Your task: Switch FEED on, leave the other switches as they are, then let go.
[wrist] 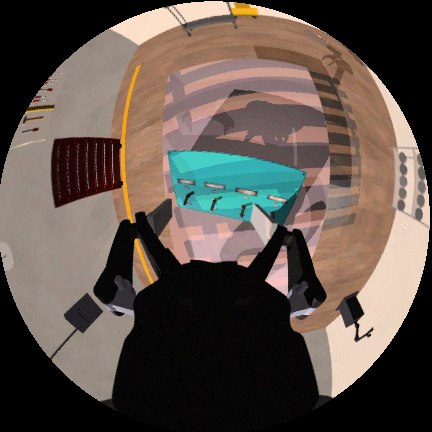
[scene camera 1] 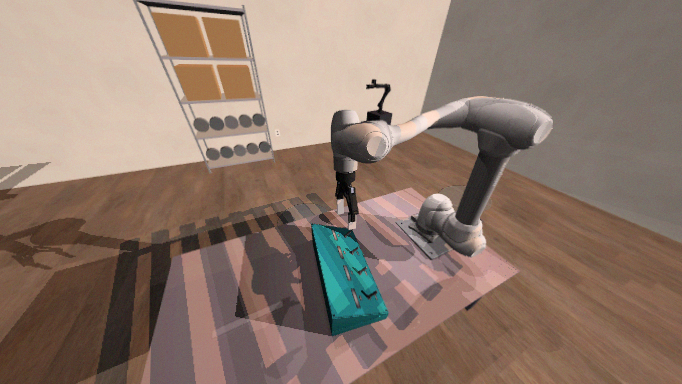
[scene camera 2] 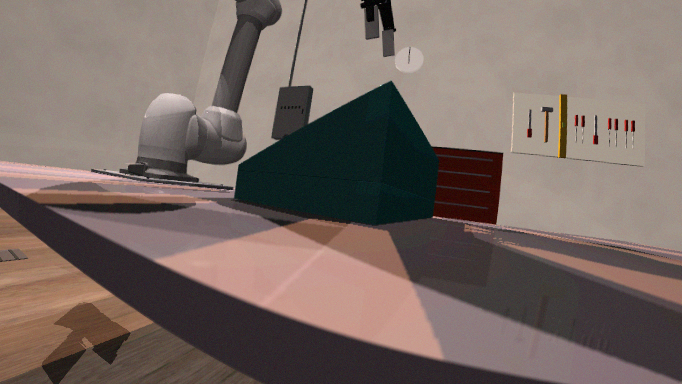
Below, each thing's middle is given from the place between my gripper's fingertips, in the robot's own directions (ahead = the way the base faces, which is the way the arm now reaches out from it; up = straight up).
My hand is 320 mm above the teal sloped switch panel [scene camera 1: 346, 291], 10 mm to the right of it and 10 mm short of it.
